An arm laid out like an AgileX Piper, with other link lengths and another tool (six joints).
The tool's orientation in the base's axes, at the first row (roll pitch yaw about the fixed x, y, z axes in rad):
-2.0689 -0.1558 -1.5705
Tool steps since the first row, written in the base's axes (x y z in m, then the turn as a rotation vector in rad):
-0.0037 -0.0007 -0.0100 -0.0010 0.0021 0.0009
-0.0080 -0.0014 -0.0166 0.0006 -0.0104 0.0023
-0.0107 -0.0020 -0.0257 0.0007 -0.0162 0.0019
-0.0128 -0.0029 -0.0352 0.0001 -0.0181 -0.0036
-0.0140 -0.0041 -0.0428 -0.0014 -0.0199 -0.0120
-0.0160 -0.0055 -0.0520 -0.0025 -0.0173 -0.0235
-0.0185 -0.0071 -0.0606 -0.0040 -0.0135 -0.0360
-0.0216 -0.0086 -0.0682 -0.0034 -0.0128 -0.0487
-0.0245 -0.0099 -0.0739 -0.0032 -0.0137 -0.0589
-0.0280 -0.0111 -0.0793 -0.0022 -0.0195 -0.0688
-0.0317 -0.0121 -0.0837 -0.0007 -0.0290 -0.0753
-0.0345 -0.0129 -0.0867 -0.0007 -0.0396 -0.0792
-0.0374 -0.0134 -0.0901 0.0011 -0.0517 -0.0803
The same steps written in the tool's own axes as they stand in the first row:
-0.0009 0.0105 0.0015 -0.0019 -0.0006 -0.0015
-0.0012 0.0184 0.0009 0.0106 -0.0009 0.0002
-0.0020 0.0277 0.0029 0.0163 0.0002 0.0009
-0.0026 0.0371 0.0056 0.0173 0.0055 0.0031
-0.0026 0.0444 0.0082 0.0178 0.0138 0.0059
-0.0026 0.0535 0.0109 0.0134 0.0239 0.0102
-0.0024 0.0624 0.0129 0.0077 0.0350 0.0145
-0.0021 0.0707 0.0138 0.0051 0.0456 0.0209
-0.0017 0.0772 0.0141 0.0044 0.0545 0.0260
-0.0013 0.0837 0.0136 0.0086 0.0634 0.0320
-0.0010 0.0894 0.0125 0.0170 0.0696 0.0371
-0.0007 0.0935 0.0116 0.0268 0.0745 0.0397
-0.0008 0.0979 0.0107 0.0386 0.0762 0.0427

